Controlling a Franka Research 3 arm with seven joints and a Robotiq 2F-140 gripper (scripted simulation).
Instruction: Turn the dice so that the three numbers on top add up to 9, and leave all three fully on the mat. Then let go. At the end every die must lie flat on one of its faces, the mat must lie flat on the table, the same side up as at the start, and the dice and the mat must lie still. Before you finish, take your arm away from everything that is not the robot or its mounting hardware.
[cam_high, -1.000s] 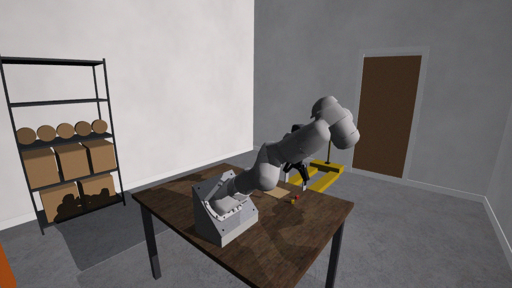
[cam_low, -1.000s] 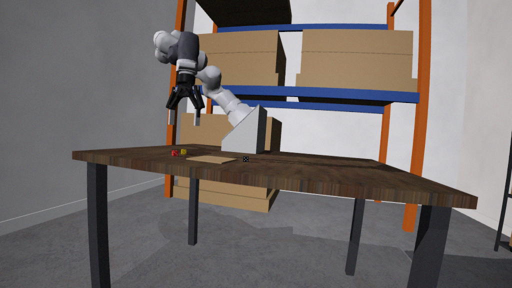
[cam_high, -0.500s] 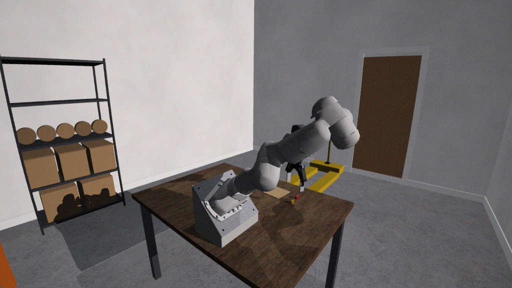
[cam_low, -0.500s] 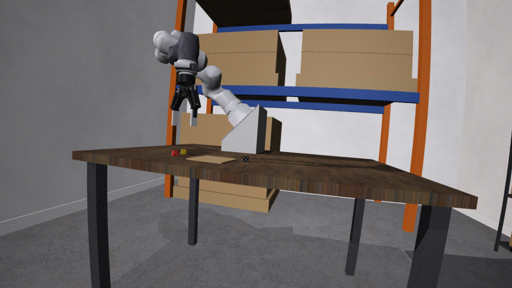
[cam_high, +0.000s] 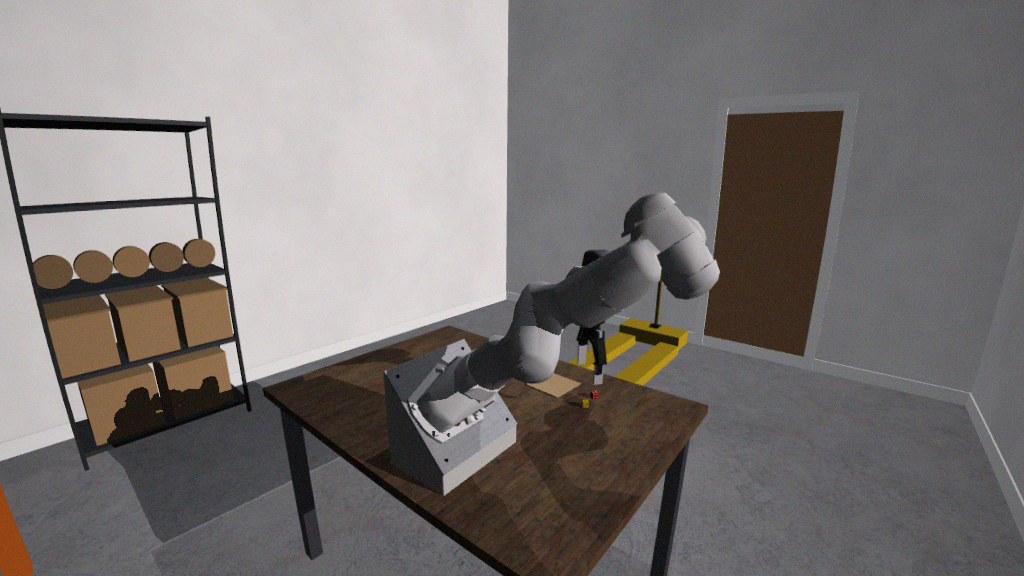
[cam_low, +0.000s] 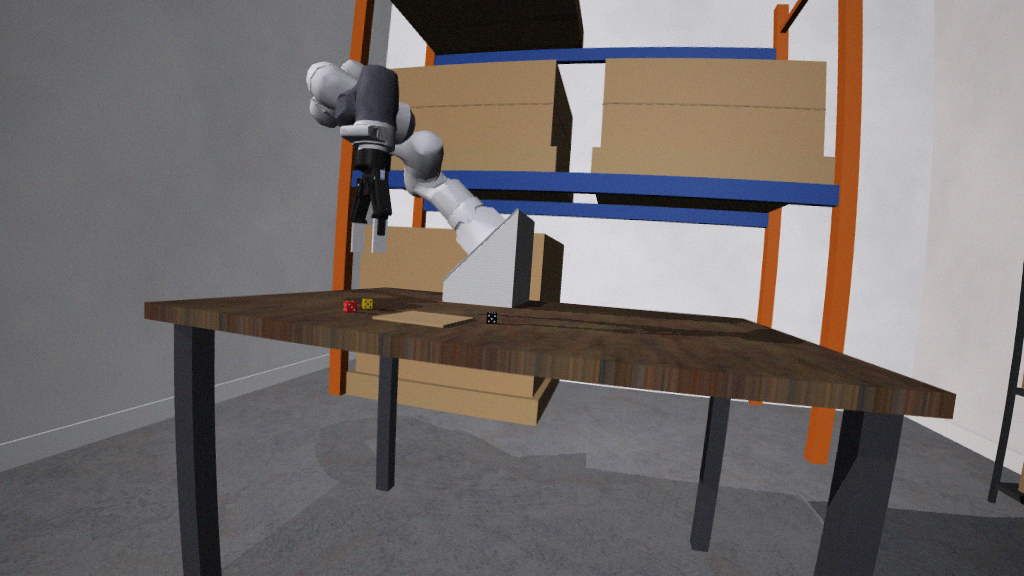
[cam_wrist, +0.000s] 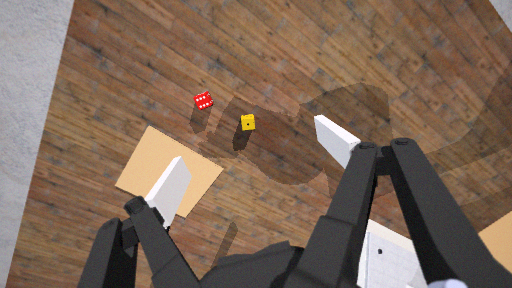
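My hand is 10 mm to the right of the yellow die and 120 mm above it. Round my hand: red die (70 mm ahead, 120 mm below); then black die (60 mm ahead, 280 mm to the left, 120 mm below); then tan mat (80 mm ahead, 160 mm to the left, 130 mm below).
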